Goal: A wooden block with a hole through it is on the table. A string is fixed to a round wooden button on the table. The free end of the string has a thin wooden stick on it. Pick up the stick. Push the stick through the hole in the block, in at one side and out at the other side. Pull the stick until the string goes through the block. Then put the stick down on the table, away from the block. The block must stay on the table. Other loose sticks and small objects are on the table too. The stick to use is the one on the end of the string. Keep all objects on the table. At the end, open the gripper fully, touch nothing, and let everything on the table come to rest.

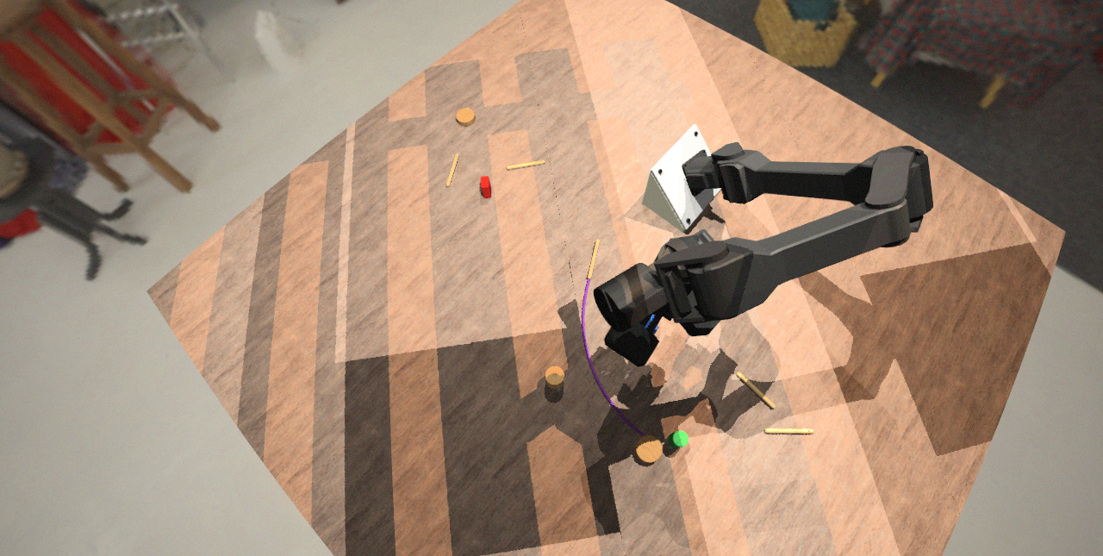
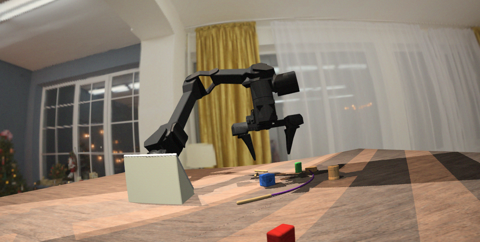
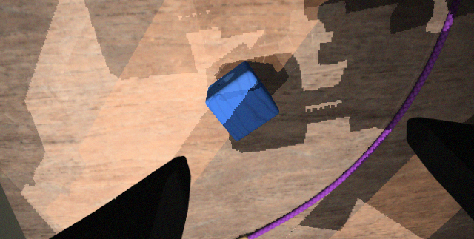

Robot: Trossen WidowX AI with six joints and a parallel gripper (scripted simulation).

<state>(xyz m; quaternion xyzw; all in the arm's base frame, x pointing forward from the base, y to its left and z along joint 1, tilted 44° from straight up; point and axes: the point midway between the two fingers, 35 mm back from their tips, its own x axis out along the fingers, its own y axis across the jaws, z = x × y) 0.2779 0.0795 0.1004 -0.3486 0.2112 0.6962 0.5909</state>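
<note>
Right now my gripper tip is 6 cm above the blue block and 2 cm past it. Round my gripper tip: green cylinder: 16 cm to the left, 8 cm ahead, 6 cm below; then wooden cylinder: 15 cm ahead, 6 cm below, 3 cm to the right; then thin wooden stick: 14 cm to the right, 7 cm below, 2 cm behind.
</note>
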